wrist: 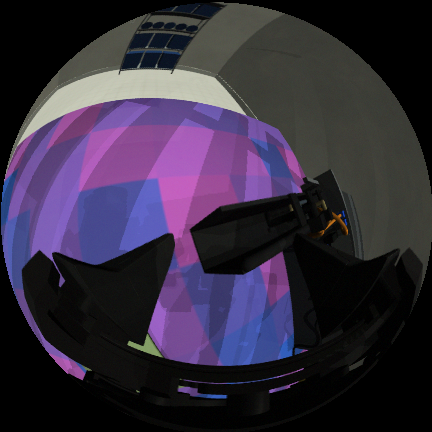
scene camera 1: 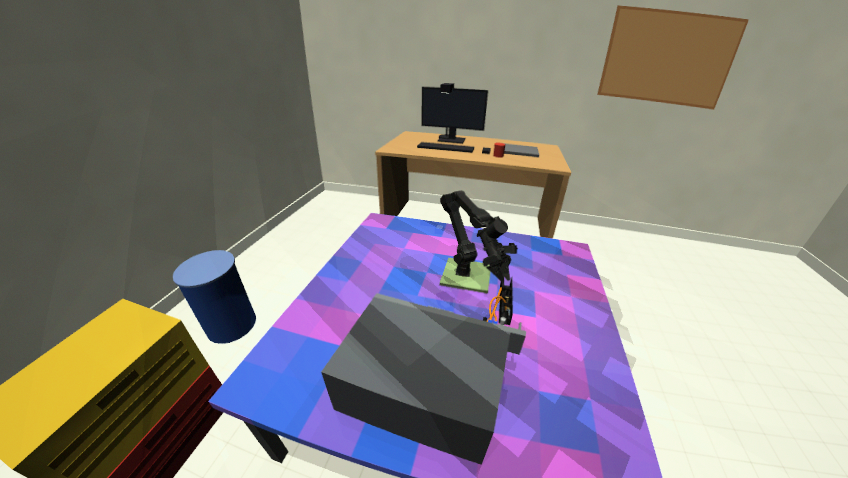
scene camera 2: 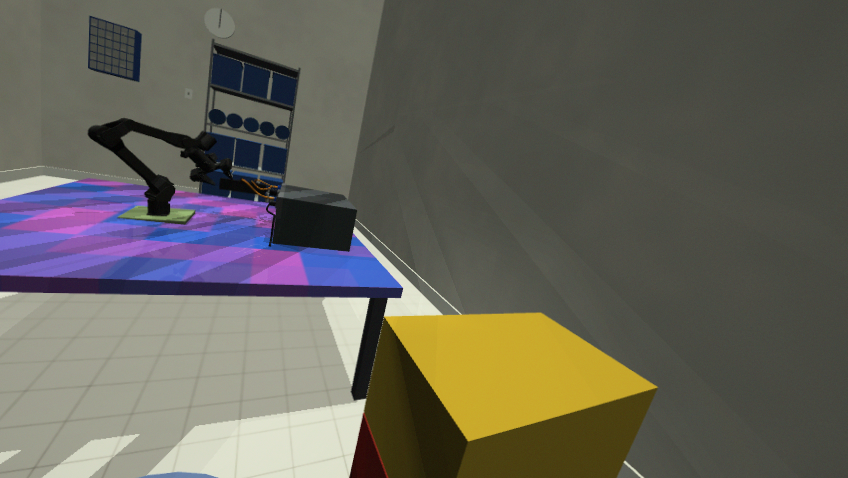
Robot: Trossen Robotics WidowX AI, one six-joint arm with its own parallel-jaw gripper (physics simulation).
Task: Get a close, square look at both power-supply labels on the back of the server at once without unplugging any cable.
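Where they show: gripper, between the fingertips: (wrist: 235, 240) (scene camera 1: 506, 281) (scene camera 2: 223, 181); arm's base, origin of its link: (scene camera 1: 463, 271) (scene camera 2: 158, 213).
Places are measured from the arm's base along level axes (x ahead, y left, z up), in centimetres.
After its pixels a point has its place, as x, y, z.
Note:
The server (scene camera 1: 415, 362) @(64.5, -7.7, 18.3) (scene camera 2: 314, 225) @(56.5, -28.3, 8.8) is a dark grey box on the patterned table. Part of its dark back (wrist: 301, 300) @(44.1, -5.9, 2.6) shows behind the right finger in the wrist view. A black hinged cable arm (scene camera 1: 506, 302) @(33.5, 16.6, 15.6) (scene camera 2: 233, 184) @(25.4, 15.0, 14.6) (wrist: 250, 232) @(25.7, 16.8, 11.7) sticks out from the back, with orange cables (scene camera 1: 494, 305) @(35.7, 13.0, 15.6) (scene camera 2: 254, 183) @(34.2, 13.6, 16.8) (wrist: 331, 225) near its server end. My gripper (scene camera 1: 504, 280) @(21.3, 16.9, 14.9) (scene camera 2: 229, 173) @(21.3, 16.9, 14.9) (wrist: 235, 240) @(21.3, 16.9, 14.9) is open at the arm's outer end; the arm shows between the fingertips in the wrist view. Whether they touch is unclear. I cannot make out either power-supply label.
My base stands on a green plate (scene camera 1: 475, 282) @(6.9, 6.1, 0.4) (scene camera 2: 184, 217) @(9.2, -3.6, 0.5). A thin black cable (scene camera 2: 271, 228) @(40.8, -23.6, 4.5) (wrist: 314, 325) @(39.1, -10.1, 8.9) hangs low at the server's back. A blue bin (scene camera 1: 219, 302) and a yellow cabinet (scene camera 1: 89, 350) (scene camera 2: 522, 362) stand beside the table (scene camera 1: 267, 368) @(65.7, -58.1, -1.0) (scene camera 2: 207, 267) @(21.6, -55.4, -1.1).

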